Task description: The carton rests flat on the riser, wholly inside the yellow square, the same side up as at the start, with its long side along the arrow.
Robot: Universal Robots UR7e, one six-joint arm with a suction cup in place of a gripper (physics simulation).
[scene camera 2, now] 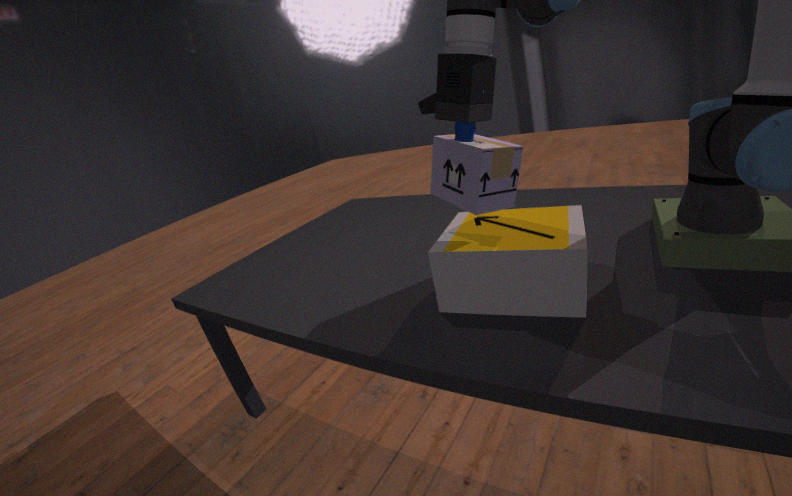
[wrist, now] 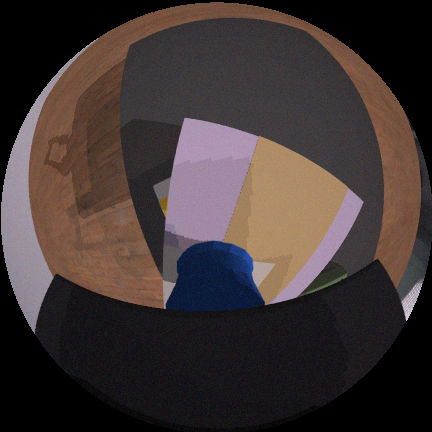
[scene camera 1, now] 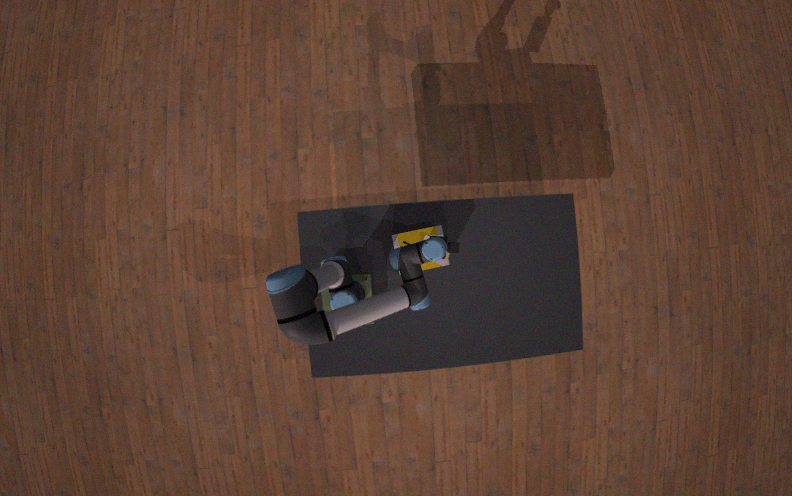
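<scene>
The lilac-white carton (scene camera 2: 461, 178) (wrist: 210, 190) hangs upright from my blue suction cup (scene camera 2: 465, 131) (wrist: 215, 272), its printed arrows pointing up and tan tape across its top. The cup sits on the carton's top face. The carton is held above the white riser (scene camera 2: 514, 286) (scene camera 1: 440, 229) (wrist: 161, 190), near its far side in scene camera 2. The yellow square (scene camera 2: 546, 219) (scene camera 1: 409, 236) (wrist: 164, 206) and its black arrow (scene camera 2: 514, 228) show on the riser's top. In scene camera 1 my wrist hides the carton. Its exact turn against the arrow is hard to tell.
The dark table (scene camera 1: 508, 280) (scene camera 2: 280, 268) (wrist: 250, 75) carries the riser and the green base block (scene camera 2: 724, 254) (scene camera 1: 363, 284) of my arm. The forearm (scene camera 1: 371, 312) spans from the left towards the riser. A table leg (scene camera 2: 230, 368) shows below a corner.
</scene>
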